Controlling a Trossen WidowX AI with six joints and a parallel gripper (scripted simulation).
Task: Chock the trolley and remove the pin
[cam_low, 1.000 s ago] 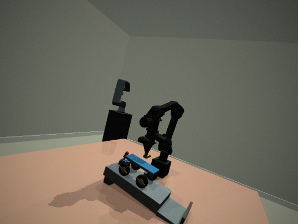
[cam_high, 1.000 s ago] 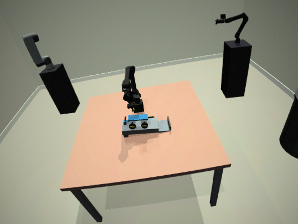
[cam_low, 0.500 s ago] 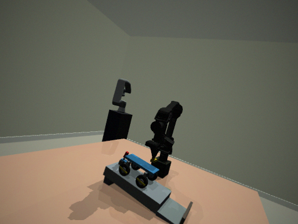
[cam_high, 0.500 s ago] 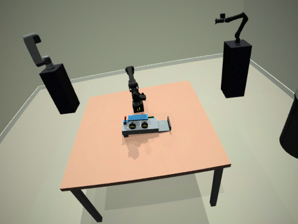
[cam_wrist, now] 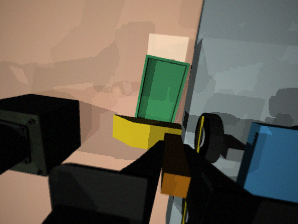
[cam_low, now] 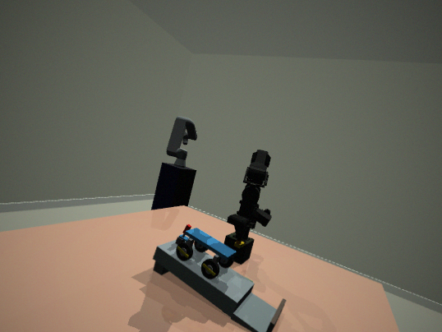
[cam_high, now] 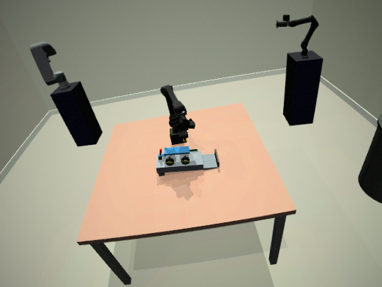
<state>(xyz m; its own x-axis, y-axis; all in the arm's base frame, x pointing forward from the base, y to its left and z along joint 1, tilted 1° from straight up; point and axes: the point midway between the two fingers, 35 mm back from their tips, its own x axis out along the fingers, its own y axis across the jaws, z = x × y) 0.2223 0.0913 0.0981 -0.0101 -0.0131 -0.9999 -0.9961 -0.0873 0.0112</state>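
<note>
My gripper tip is now 10 cm short of the stop pin, 18 cm to the left of it and 3 cm above it. From my gripper tip the other things lie so: trolley: 11 cm ahead, 6 cm to the right, 5 cm below; grey ramp: 11 cm ahead, 6 cm to the right, 12 cm below; yellow chock: 2 cm behind, 1 cm below.
</note>
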